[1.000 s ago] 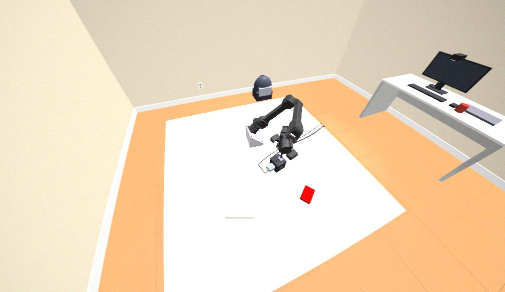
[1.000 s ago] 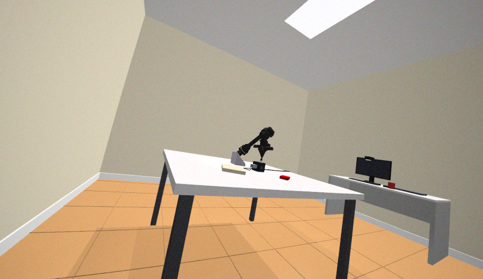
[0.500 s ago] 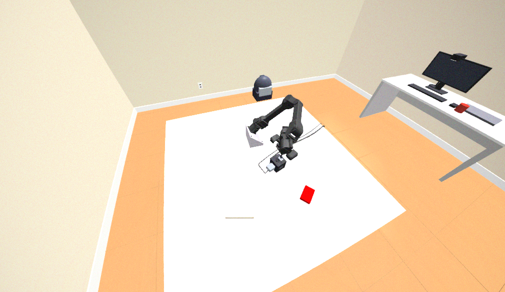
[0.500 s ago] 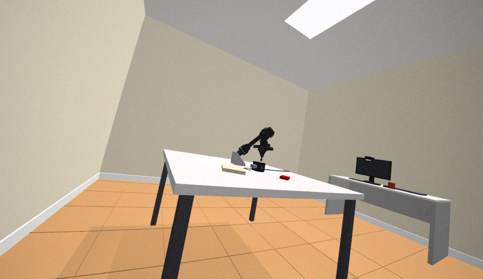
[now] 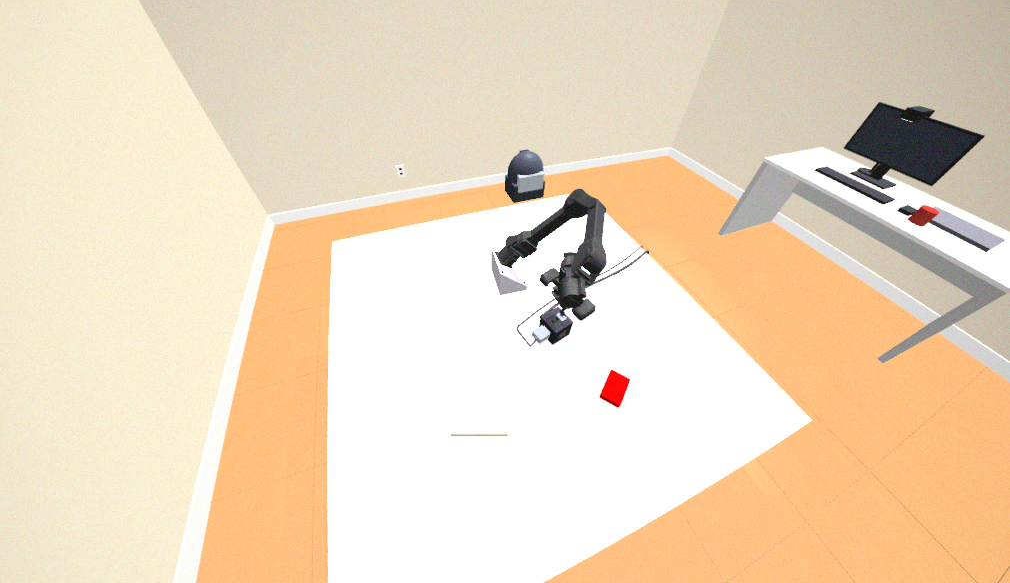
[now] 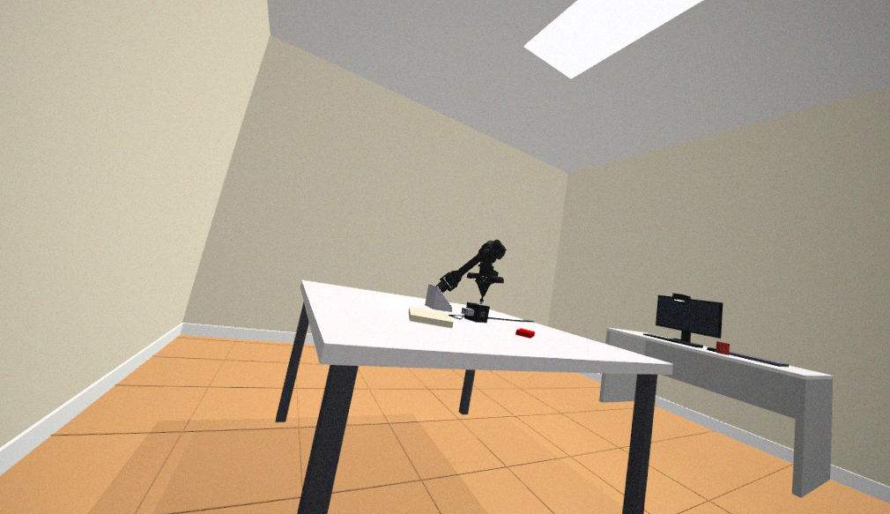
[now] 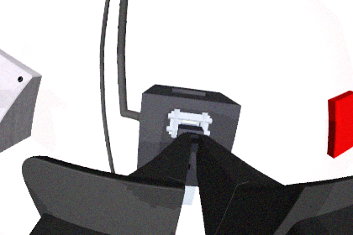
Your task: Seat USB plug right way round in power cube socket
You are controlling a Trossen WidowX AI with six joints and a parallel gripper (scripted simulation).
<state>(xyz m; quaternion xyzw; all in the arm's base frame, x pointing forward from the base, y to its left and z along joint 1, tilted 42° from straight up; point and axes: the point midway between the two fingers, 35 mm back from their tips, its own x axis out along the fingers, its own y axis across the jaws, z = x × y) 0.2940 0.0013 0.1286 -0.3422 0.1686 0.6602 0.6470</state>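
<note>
My gripper tip is now 5 cm above the white socket frame. The rest, counted from my gripper tip: flat tan board 12 cm ahead, 32 cm to the right, 10 cm below; then red block 25 cm ahead, 5 cm to the left, 11 cm below.
</note>
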